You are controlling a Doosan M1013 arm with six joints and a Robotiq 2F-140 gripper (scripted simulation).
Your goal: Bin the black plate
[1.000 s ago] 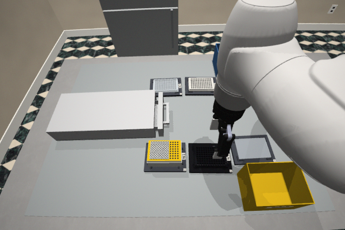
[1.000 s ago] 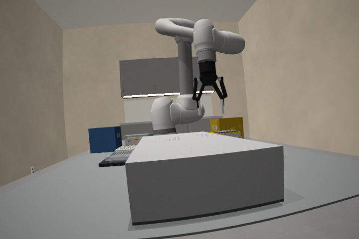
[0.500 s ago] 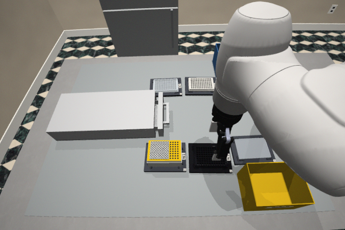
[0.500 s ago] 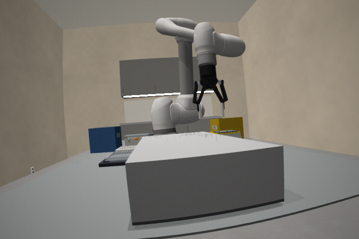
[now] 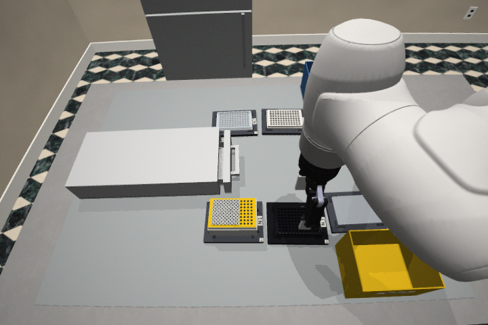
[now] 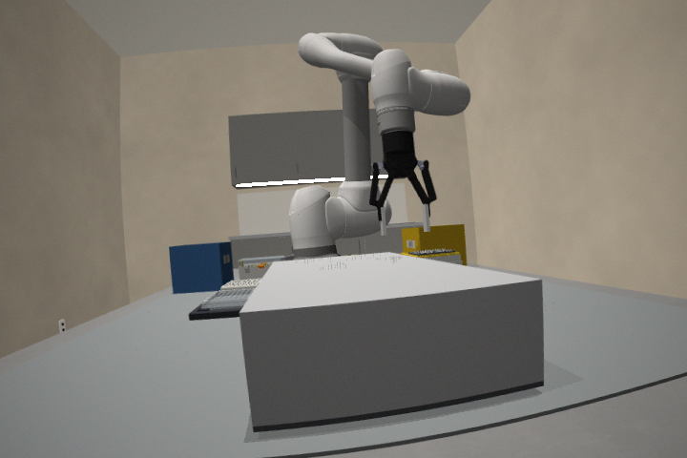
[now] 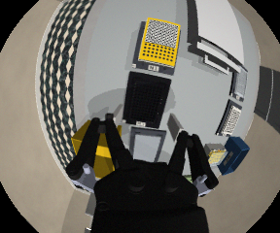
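My gripper is now 11 cm above the black plate. The rest, counted from my hand: yellow-framed tip rack: 17 cm ahead, 8 cm below; then pale lid: 17 cm behind, 5 cm to the right, 12 cm below; then black nest N3: 13 cm below.
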